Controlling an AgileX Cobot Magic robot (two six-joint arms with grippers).
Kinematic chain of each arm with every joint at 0, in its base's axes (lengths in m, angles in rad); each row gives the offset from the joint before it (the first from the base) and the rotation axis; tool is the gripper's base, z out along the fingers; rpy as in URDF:
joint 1: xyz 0 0 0.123 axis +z
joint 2: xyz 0 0 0 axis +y
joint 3: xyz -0.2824 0 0.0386 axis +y
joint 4: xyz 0.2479 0 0.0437 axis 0.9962 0 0.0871
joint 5: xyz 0 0 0 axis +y
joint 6: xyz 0.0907 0 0.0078 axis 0.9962 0 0.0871
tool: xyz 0 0 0 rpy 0 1.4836 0
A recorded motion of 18 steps. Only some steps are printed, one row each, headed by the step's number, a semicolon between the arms.
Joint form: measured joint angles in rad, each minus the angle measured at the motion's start. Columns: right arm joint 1, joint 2, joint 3, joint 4, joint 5, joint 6; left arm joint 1, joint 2, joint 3, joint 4, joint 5, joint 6.
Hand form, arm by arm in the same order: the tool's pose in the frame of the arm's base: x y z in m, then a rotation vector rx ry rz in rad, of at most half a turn. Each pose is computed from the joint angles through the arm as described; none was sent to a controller.
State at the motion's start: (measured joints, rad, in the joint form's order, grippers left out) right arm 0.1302 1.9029 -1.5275 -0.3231 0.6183 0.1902; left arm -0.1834 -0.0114 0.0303 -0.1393 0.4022 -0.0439
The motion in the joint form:
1: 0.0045 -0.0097 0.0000 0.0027 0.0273 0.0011; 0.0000 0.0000 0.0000 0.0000 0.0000 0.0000
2: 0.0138 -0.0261 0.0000 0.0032 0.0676 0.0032; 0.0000 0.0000 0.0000 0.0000 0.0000 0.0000
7: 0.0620 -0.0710 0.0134 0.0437 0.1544 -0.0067; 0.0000 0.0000 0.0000 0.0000 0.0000 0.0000
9: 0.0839 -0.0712 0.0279 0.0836 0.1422 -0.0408; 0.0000 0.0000 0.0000 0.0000 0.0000 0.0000
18: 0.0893 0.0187 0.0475 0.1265 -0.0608 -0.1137; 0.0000 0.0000 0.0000 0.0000 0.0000 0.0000
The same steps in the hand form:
1: 0.4272 0.0405 0.2607 -0.1668 2.4529 -0.2061; 0.0500 -0.0143 0.1678 0.0478 1.9108 -0.2926
2: 0.4217 0.0428 0.2657 -0.1660 2.4741 -0.2131; 0.0500 -0.0143 0.1678 0.0478 1.9108 -0.2926
7: 0.4045 0.0608 0.2755 -0.1933 2.5290 -0.1792; 0.0500 -0.0143 0.1678 0.0478 1.9108 -0.2926
9: 0.4017 0.0721 0.2712 -0.2425 2.5357 -0.1372; 0.0500 -0.0143 0.1678 0.0478 1.9108 -0.2926
18: 0.4237 0.0849 0.2373 -0.3378 2.4454 -0.0726; 0.0500 -0.0143 0.1678 0.0478 1.9108 -0.2926

